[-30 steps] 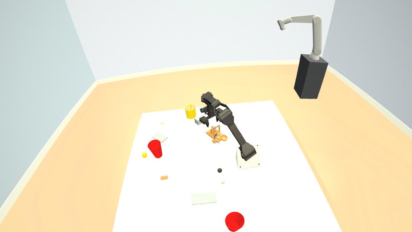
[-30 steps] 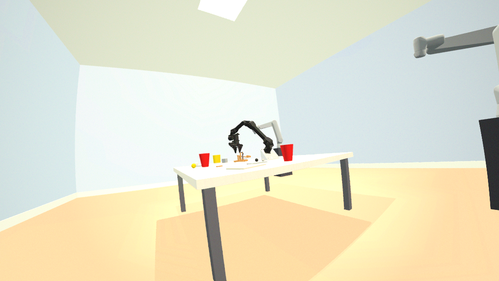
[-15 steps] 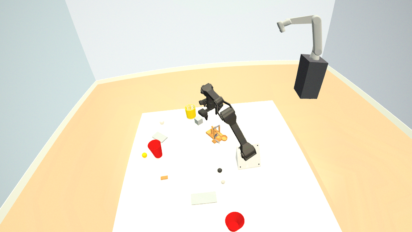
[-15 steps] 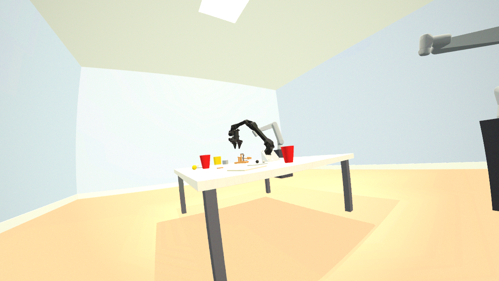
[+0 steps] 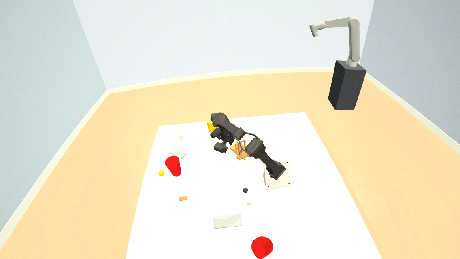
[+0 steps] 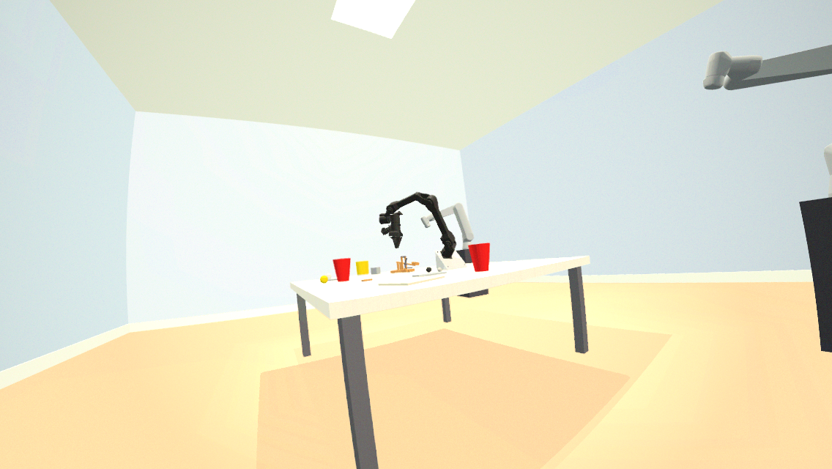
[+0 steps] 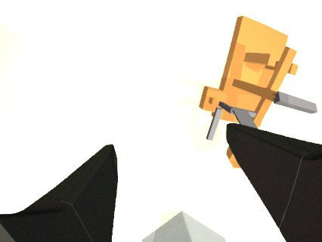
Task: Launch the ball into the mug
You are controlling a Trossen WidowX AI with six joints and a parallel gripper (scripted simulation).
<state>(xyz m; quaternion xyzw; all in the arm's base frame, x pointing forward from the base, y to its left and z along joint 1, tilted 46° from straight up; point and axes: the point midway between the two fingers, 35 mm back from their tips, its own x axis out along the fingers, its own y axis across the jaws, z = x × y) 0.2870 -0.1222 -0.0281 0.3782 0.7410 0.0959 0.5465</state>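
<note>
My gripper tip is now 10 cm past the black ball, 20 cm to the right of it and 14 cm above it. Also, from my gripper tip: catapult 9 cm behind, 9 cm to the right, 10 cm below; small orange block 26 cm ahead, 27 cm to the left, 15 cm below; grey cube 7 cm ahead, 28 cm to the right, 13 cm below.
</note>
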